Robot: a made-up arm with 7 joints. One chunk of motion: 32 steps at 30 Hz.
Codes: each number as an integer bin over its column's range. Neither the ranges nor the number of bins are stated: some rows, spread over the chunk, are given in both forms.
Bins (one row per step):
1: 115 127 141 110 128 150 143
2: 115 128 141 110 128 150 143
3: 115 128 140 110 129 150 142
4: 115 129 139 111 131 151 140
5: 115 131 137 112 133 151 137
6: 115 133 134 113 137 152 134
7: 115 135 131 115 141 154 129
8: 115 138 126 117 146 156 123
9: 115 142 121 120 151 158 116
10: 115 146 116 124 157 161 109
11: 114 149 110 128 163 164 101
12: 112 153 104 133 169 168 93
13: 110 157 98 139 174 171 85
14: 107 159 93 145 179 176 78
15: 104 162 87 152 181 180 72
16: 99 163 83 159 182 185 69
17: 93 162 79 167 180 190 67
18: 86 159 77 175 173 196 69
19: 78 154 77 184 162 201 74
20: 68 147 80 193 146 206 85
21: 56 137 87 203 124 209 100
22: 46 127 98 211 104 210 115
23: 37 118 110 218 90 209 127
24: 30 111 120 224 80 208 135
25: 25 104 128 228 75 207 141
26: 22 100 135 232 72 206 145
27: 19 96 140 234 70 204 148
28: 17 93 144 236 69 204 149
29: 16 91 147 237 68 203 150
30: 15 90 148 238 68 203 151
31: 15 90 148 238 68 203 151
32: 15 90 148 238 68 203 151
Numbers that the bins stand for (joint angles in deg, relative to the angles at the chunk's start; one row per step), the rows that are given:
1: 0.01 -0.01 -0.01 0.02 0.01 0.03 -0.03
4: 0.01 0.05 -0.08 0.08 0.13 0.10 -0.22
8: 0.01 0.34 -0.55 0.41 0.73 0.44 -1.31
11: -0.07 0.70 -1.14 1.03 1.41 0.98 -2.71
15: -0.87 1.12 -1.97 2.37 2.14 2.06 -4.56
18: -2.29 1.02 -2.33 3.65 1.81 3.14 -4.75
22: -5.47 -0.01 -1.57 5.66 -0.96 4.08 -1.82
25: -7.14 -0.76 -0.48 6.61 -2.13 3.88 -0.16
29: -7.85 -1.18 0.21 7.11 -2.41 3.61 0.41
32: -7.93 -1.21 0.24 7.17 -2.41 3.61 0.48
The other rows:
2: 0.01 0.02 -0.01 0.02 0.01 0.03 -0.03
3: 0.01 0.02 -0.05 0.02 0.05 0.03 -0.10
5: 0.01 0.12 -0.16 0.13 0.21 0.10 -0.41
6: 0.01 0.18 -0.26 0.19 0.37 0.17 -0.61
7: 0.01 0.25 -0.37 0.30 0.53 0.30 -0.92
9: 0.01 0.47 -0.74 0.58 0.93 0.57 -1.75
10: 0.01 0.60 -0.92 0.80 1.17 0.78 -2.20
12: -0.23 0.83 -1.35 1.31 1.65 1.25 -3.22
13: -0.39 0.96 -1.57 1.64 1.85 1.45 -3.73
14: -0.63 1.02 -1.75 1.98 2.06 1.79 -4.18
16: -1.26 1.15 -2.12 2.76 2.18 2.40 -4.75
17: -1.74 1.12 -2.26 3.21 2.10 2.73 -4.88
19: -2.93 0.86 -2.33 4.16 1.37 3.48 -4.43
20: -3.72 0.64 -2.22 4.66 0.73 3.81 -3.73
21: -4.68 0.31 -1.97 5.22 -0.16 4.02 -2.77
23: -6.18 -0.30 -1.14 6.05 -1.52 4.02 -1.05
24: -6.74 -0.53 -0.77 6.39 -1.92 3.95 -0.54
26: -7.37 -0.88 -0.23 6.84 -2.25 3.81 0.10
27: -7.61 -1.01 -0.05 6.95 -2.33 3.68 0.29
28: -7.77 -1.11 0.10 7.06 -2.37 3.68 0.35
30: -7.93 -1.21 0.24 7.17 -2.41 3.61 0.48
31: -7.93 -1.21 0.24 7.17 -2.41 3.61 0.48

